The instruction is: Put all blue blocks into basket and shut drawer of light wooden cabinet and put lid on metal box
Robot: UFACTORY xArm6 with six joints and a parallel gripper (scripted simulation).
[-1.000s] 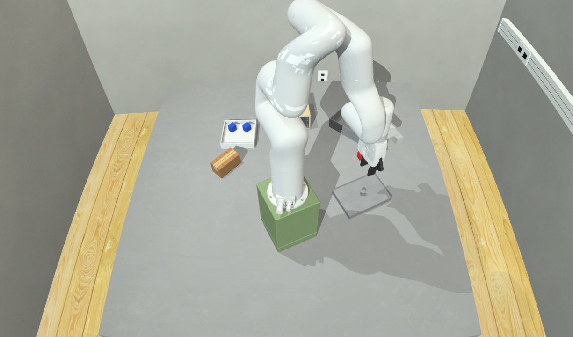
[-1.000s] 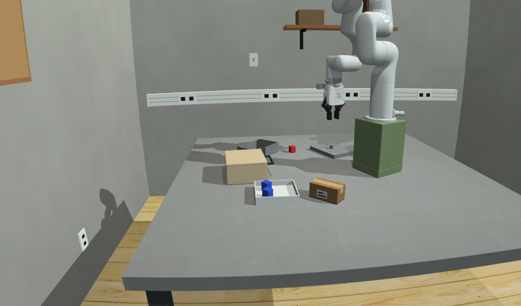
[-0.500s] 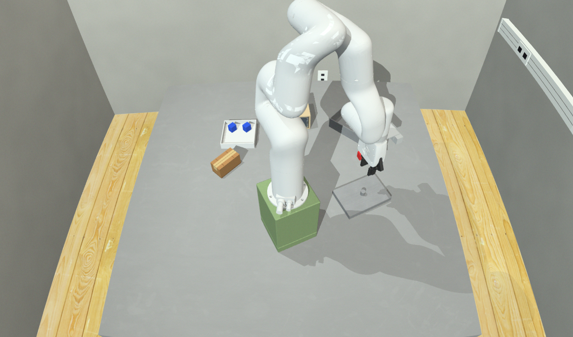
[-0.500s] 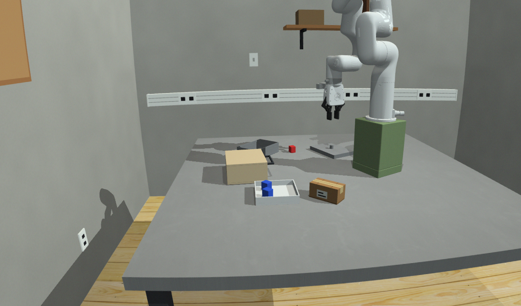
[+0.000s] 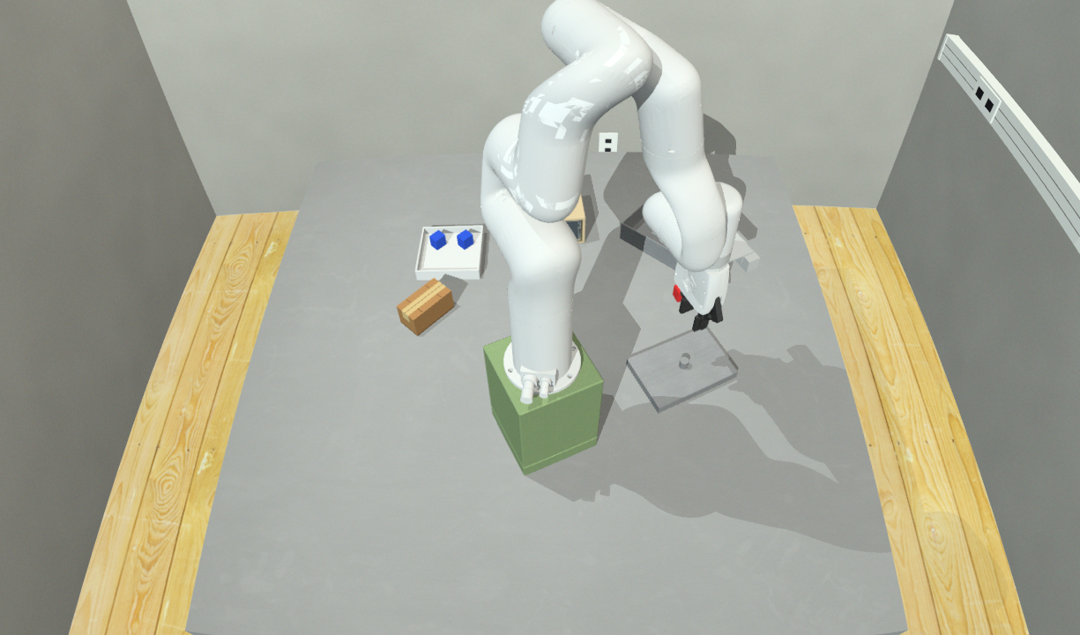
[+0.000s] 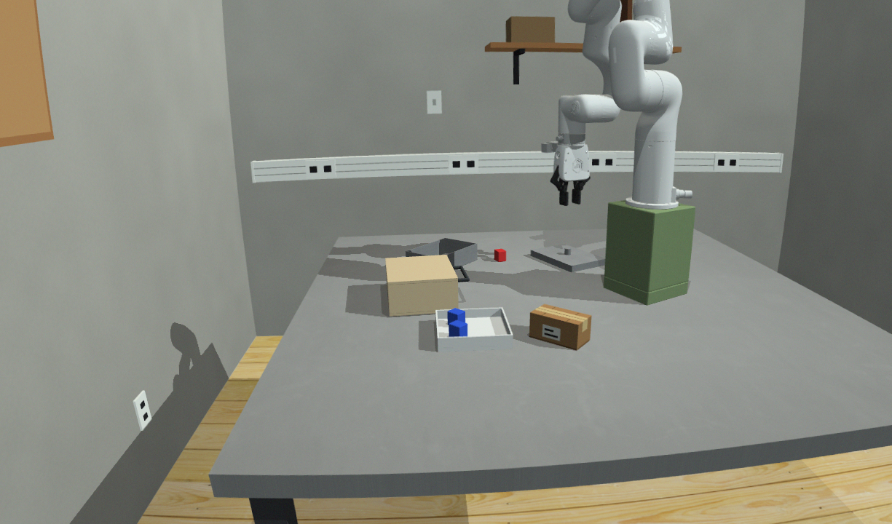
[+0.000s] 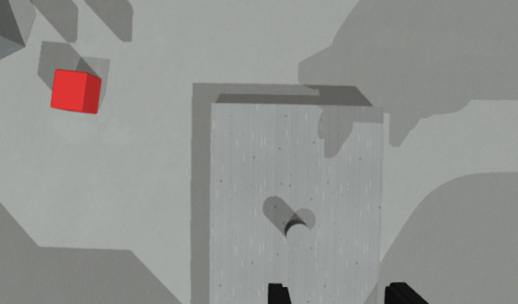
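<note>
Right now my hand is 17 cm above the grey metal lid. Also, from my hand: light wooden cabinet (38 cm ahead, 33 cm to the left, 15 cm below); then dark metal box (37 cm ahead, 4 cm to the left, 16 cm below); then red block (20 cm ahead, 17 cm below).
</note>
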